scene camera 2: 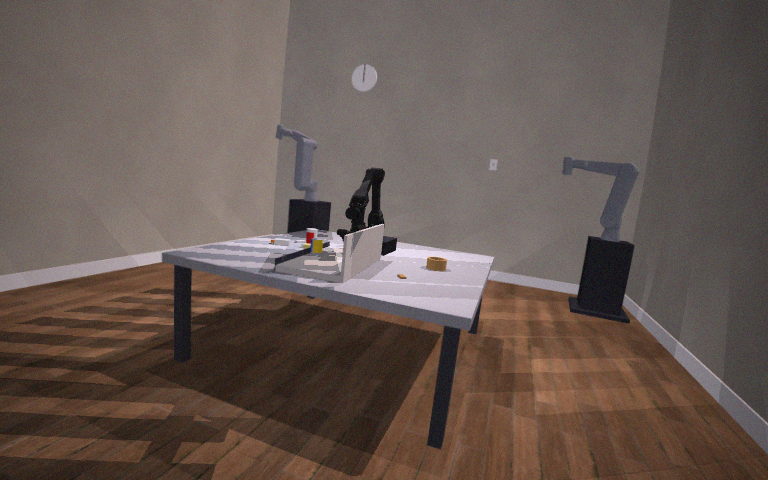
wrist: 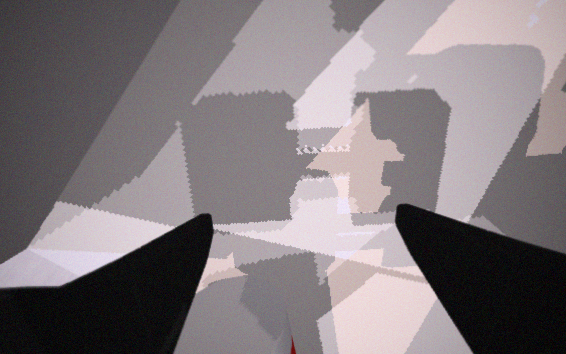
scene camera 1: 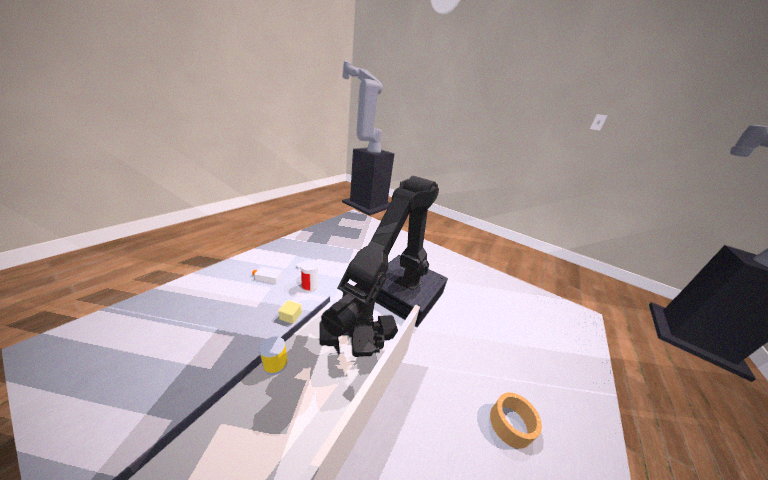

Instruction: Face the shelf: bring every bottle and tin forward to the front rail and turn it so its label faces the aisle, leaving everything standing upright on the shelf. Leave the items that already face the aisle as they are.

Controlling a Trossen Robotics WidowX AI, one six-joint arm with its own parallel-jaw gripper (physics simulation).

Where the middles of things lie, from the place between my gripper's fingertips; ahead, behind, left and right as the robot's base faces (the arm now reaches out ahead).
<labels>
Now: the white back panel (scene camera 1: 337, 447) 15 cm ahead of my hand, 13 cm to the left of it and 4 cm above it.
</labels>
